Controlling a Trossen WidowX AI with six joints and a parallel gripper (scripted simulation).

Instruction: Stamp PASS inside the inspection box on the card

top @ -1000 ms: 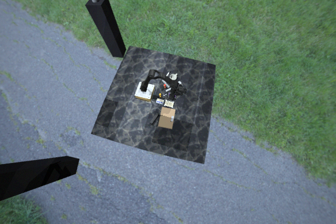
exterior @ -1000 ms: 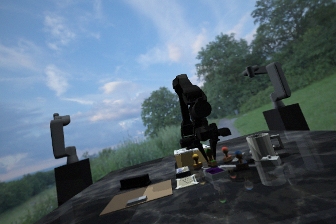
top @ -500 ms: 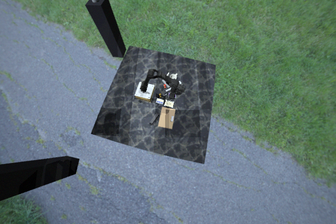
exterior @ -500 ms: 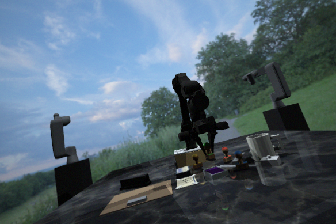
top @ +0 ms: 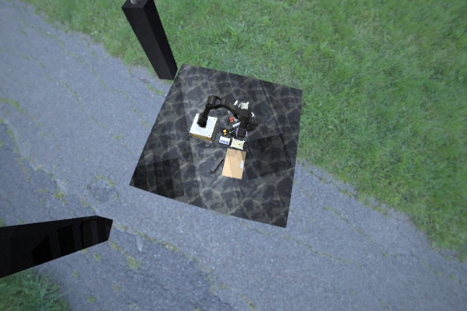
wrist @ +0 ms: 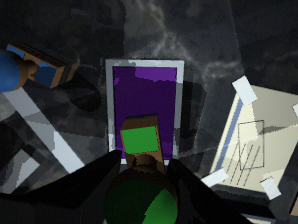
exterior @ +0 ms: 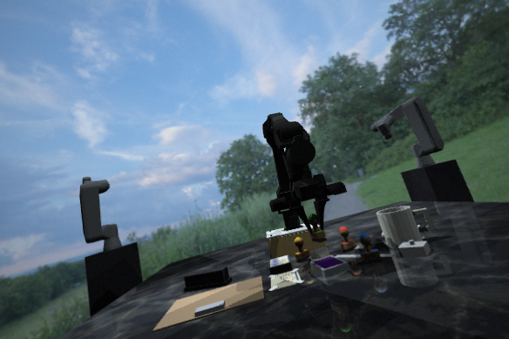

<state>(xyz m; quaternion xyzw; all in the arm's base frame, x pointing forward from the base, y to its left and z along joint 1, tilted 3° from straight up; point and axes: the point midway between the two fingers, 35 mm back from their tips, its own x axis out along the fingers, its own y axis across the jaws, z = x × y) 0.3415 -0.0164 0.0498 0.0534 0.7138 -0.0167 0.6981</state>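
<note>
My gripper tip is 2 cm past the pale card, 10 cm to the left of it and 9 cm above it. From my gripper tip the other things lie so: purple ink pad 8 cm below; then blue-knobbed stamp 4 cm ahead, 9 cm to the left, 7 cm below; then green-knobbed stamp right at my gripper tip.
</note>
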